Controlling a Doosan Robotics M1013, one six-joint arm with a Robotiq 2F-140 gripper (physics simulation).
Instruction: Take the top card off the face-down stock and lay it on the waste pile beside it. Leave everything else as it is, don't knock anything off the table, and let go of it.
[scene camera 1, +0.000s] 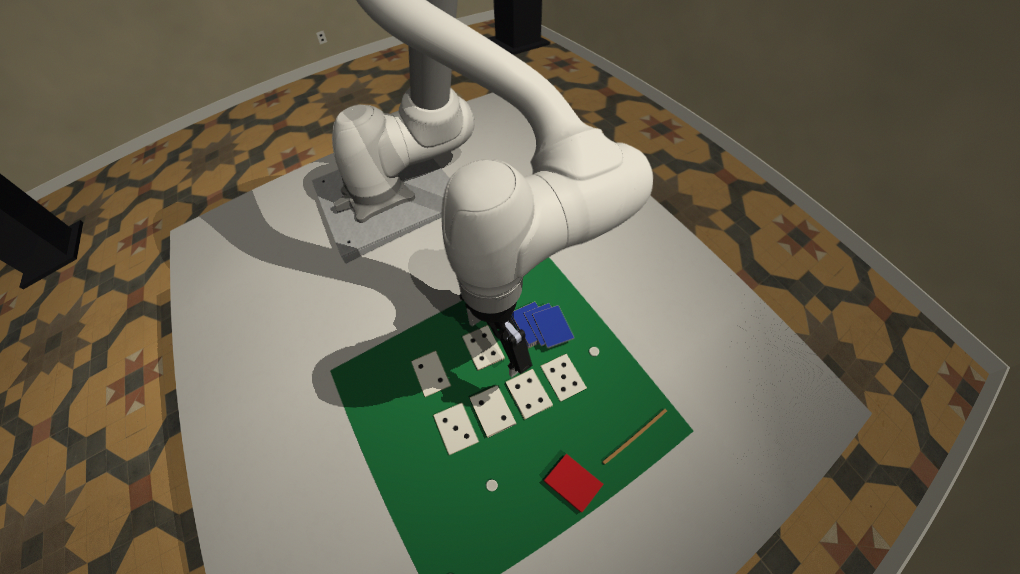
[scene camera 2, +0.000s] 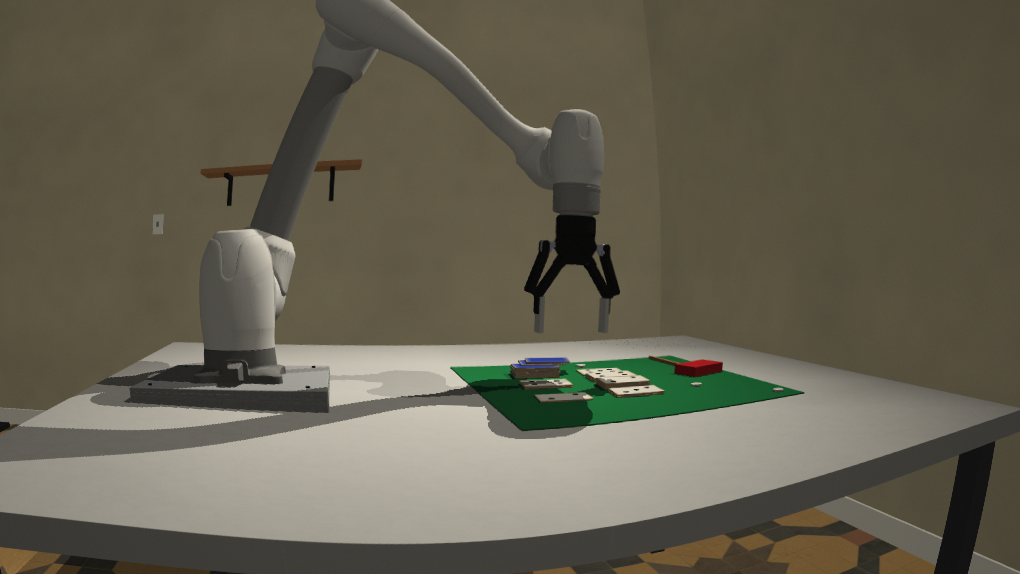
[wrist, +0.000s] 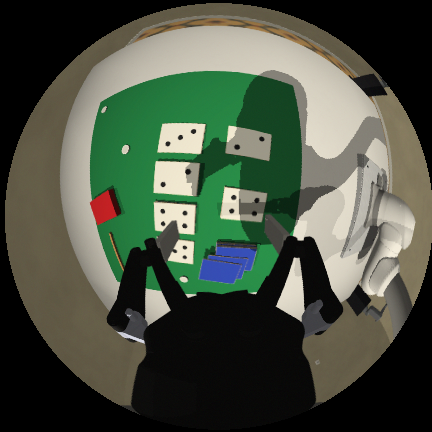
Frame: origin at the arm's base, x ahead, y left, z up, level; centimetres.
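Seen in the pictures: gripper, fingertip midpoint: (scene camera 1: 495, 346) (scene camera 2: 571, 332) (wrist: 220, 226); arm's base, origin of the base link: (scene camera 1: 377, 194) (scene camera 2: 241, 377) (wrist: 373, 204).
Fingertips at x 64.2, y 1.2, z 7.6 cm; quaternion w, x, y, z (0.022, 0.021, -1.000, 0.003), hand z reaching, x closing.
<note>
Pixels of each thing's top centre, then the offset from my fingertips to it. Level surfaces: height alone.
- face-down stock, middle of its top: (scene camera 2: 547, 359) (scene camera 1: 553, 325) (wrist: 219, 272) dx +0.4, dy +14.6, dz -7.1 cm
- waste pile, middle of its top: (scene camera 2: 545, 382) (wrist: 243, 205) (scene camera 1: 483, 346) dx -5.1, dy -0.5, dz -9.1 cm
- three-dot card, middle of its top: (scene camera 2: 636, 389) (wrist: 179, 136) (scene camera 1: 455, 428) dx +7.0, dy -14.9, dz -9.1 cm
- five-dot card, middle of its top: (scene camera 2: 600, 370) (scene camera 1: 563, 376) (wrist: 174, 250) dx +10.6, dy +9.8, dz -9.4 cm
- separate two-dot card, middle of its top: (scene camera 2: 563, 396) (wrist: 249, 142) (scene camera 1: 430, 373) dx -6.4, dy -13.3, dz -9.4 cm
- red box, middle of its top: (scene camera 2: 699, 363) (scene camera 1: 574, 482) (wrist: 101, 208) dx +29.0, dy -2.0, dz -7.8 cm
- thin stick, middle of its top: (scene camera 1: 636, 435) (scene camera 2: 666, 360) (wrist: 118, 259) dx +29.5, dy +13.9, dz -9.1 cm
- green mat, its level: dz -9.8 cm
The face-down stock (scene camera 1: 552, 326) (scene camera 2: 536, 371) (wrist: 220, 271) is blue-backed. Its upper cards are fanned out in steps, away from the waste pile, and the top one overhangs the stack. The waste pile (scene camera 1: 487, 354) (scene camera 2: 545, 384) (wrist: 243, 200) lies beside it, face up with four dots and partly in shadow. My gripper (scene camera 2: 571, 331) (wrist: 220, 226) is wide open and empty, with its fingertips well above the cards. In the wrist view the stock lies below the gap between the fingers. In scene camera 1 the gripper is partly hidden by the wrist.
Four face-up cards stand in a row, including a three-dot card (scene camera 1: 455, 429) (wrist: 180, 138) and a five-dot card (scene camera 1: 563, 376). A separate two-dot card (scene camera 1: 430, 373) (wrist: 248, 143), a red box (scene camera 1: 573, 482) (scene camera 2: 699, 368) (wrist: 105, 206), a thin stick (scene camera 1: 634, 436) and white discs lie on the green mat (scene camera 1: 399, 485).
</note>
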